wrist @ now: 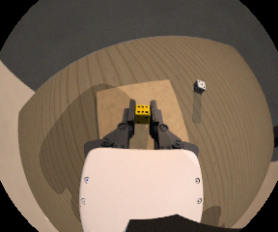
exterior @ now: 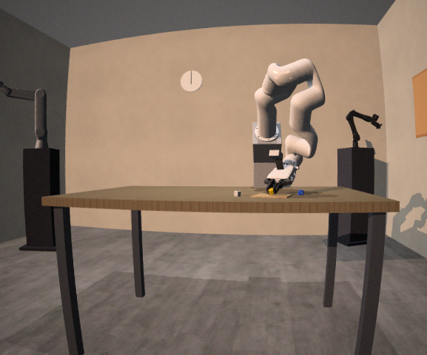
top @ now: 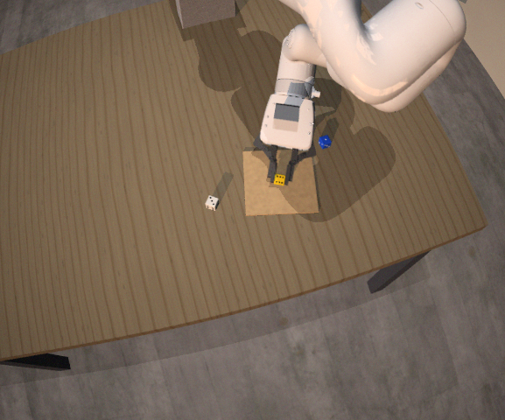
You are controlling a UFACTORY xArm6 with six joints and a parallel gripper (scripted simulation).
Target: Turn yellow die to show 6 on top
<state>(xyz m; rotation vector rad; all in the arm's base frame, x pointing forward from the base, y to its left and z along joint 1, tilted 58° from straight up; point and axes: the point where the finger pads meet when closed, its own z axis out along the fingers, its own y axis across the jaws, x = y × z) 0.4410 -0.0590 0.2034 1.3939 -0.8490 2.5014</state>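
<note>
Right now the yellow die is 10 mm to the right of my hand, 10 mm below it and 10 mm ahead of it. From my hand the other things lie so: white die: 140 mm to the right, 30 mm behind, 20 mm below; then tan mat: 30 mm below; then blue die: 130 mm to the left, 20 mm below, 20 mm behind.
</note>
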